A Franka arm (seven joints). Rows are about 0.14 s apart.
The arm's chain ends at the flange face. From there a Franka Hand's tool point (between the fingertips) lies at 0.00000 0.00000 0.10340 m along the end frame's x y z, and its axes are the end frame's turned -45 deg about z.
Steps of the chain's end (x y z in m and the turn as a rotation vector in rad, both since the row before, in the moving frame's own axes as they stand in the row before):
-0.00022, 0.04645, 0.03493, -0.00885, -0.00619, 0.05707
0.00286, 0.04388, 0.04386, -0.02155, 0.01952, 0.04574
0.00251, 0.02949, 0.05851, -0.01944, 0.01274, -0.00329
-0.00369, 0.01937, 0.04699, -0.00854, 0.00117, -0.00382
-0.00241, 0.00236, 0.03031, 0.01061, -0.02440, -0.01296
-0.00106, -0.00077, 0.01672, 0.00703, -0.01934, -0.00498
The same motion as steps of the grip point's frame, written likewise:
-0.03411, 0.03285, 0.03492, -0.00188, -0.01063, 0.05707
-0.02922, 0.03605, 0.04382, -0.02904, -0.00144, 0.04574
-0.01956, 0.02498, 0.05848, -0.02275, -0.00474, -0.00329
-0.01684, 0.01180, 0.04699, -0.00687, -0.00521, -0.00382
-0.00440, -0.00259, 0.03027, 0.02476, -0.00975, -0.01296
-0.00111, -0.00322, 0.01670, 0.01865, -0.00870, -0.00498

